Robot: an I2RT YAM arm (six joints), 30 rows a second.
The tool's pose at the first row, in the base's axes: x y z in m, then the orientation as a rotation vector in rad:
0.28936, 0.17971, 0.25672, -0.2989, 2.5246, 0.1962
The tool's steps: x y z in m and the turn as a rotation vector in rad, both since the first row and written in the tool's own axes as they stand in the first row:
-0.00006, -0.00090, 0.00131, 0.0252, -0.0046, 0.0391
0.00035, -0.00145, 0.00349, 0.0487, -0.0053, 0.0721
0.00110, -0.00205, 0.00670, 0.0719, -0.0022, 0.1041
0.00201, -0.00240, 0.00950, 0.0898, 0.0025, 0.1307
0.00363, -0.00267, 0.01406, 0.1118, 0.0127, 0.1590
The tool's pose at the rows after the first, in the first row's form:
0.29034, 0.17912, 0.25561, -0.2390, 2.5278, 0.1800
0.29132, 0.17897, 0.25355, -0.1880, 2.5328, 0.1632
0.29259, 0.17892, 0.25045, -0.1388, 2.5405, 0.1458
0.29345, 0.17900, 0.24762, -0.0986, 2.5483, 0.1328
0.29465, 0.17940, 0.24294, -0.0551, 2.5612, 0.1146

